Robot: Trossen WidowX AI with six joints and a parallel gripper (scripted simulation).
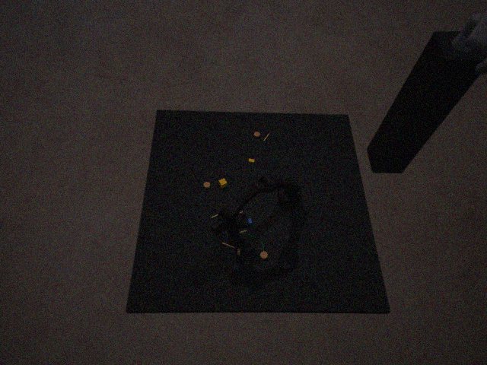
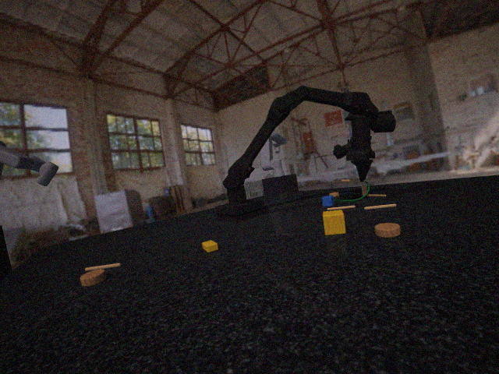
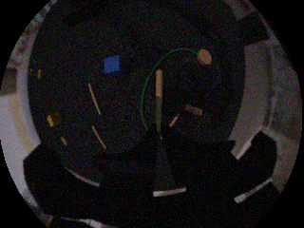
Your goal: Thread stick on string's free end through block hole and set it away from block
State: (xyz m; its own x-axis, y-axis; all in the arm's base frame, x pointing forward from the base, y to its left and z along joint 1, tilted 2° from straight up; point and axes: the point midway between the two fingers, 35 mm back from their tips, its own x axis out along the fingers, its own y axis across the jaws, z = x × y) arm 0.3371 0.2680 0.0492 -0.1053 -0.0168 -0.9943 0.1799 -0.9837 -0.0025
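Now: gripper tip 9 cm past the blue block, 9 cm to the left of it and 4 cm above it. From my gripper tip the other things lie so: round wooden button: 16 cm behind, 10 cm to the left, 5 cm below; then yellow cube: 6 cm ahead, 34 cm to the right, 4 cm below; then wooden block: 3 cm behind, 8 cm to the left, 4 cm below.
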